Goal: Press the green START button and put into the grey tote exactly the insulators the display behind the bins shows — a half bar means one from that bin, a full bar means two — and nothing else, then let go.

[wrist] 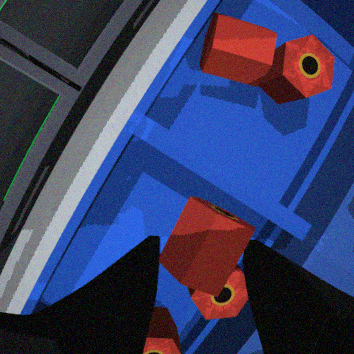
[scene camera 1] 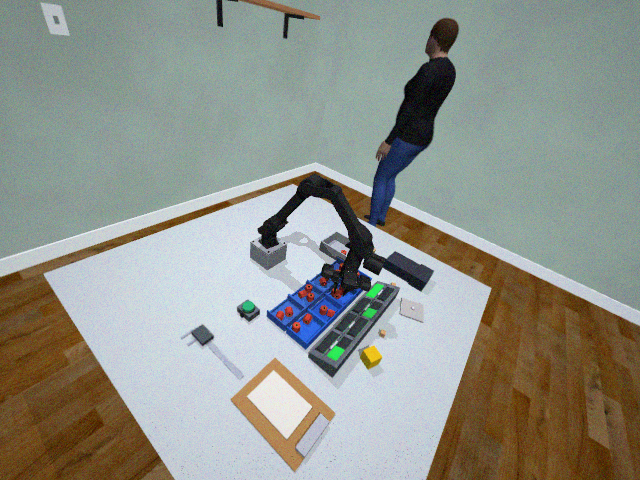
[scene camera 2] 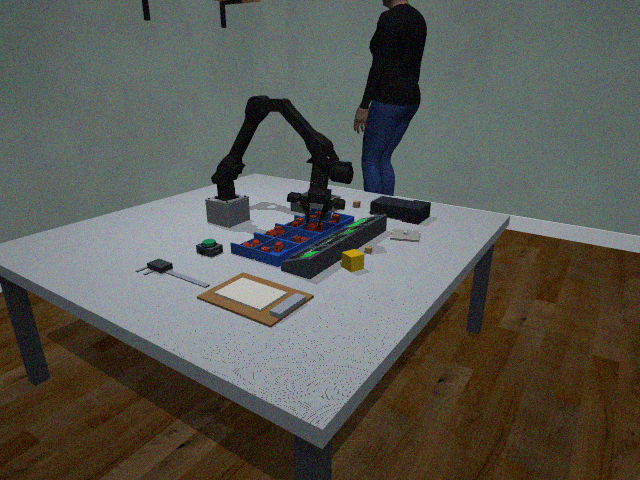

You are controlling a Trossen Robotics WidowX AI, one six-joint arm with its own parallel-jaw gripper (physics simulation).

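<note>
My gripper [wrist: 201,248] [scene camera 1: 340,286] [scene camera 2: 316,220] is shut on a red hexagonal insulator [wrist: 205,242], held tilted just above a far-end bin of the blue bin tray [scene camera 1: 271,315] [scene camera 2: 237,249]. Two more insulators [wrist: 221,298] lie in the bin under it, and two others [wrist: 239,46] lie in the neighbouring bin. The dark display [scene camera 1: 318,354] [scene camera 2: 294,267] runs along the tray and shows three green bars [scene camera 1: 335,352]. The grey tote [scene camera 1: 332,243] stands behind the arm. The green START button [scene camera 1: 248,307] [scene camera 2: 209,243] sits left of the tray.
A yellow cube [scene camera 1: 370,356] [scene camera 2: 352,259] and a small brown cube [scene camera 1: 382,333] lie beyond the display. A black box [scene camera 1: 410,270] [scene camera 2: 400,209], a white plate [scene camera 1: 411,310], a clipboard [scene camera 1: 247,390] [scene camera 2: 218,297] and a small tool [scene camera 1: 203,334] lie around. A person [scene camera 1: 413,119] stands at the table's far side.
</note>
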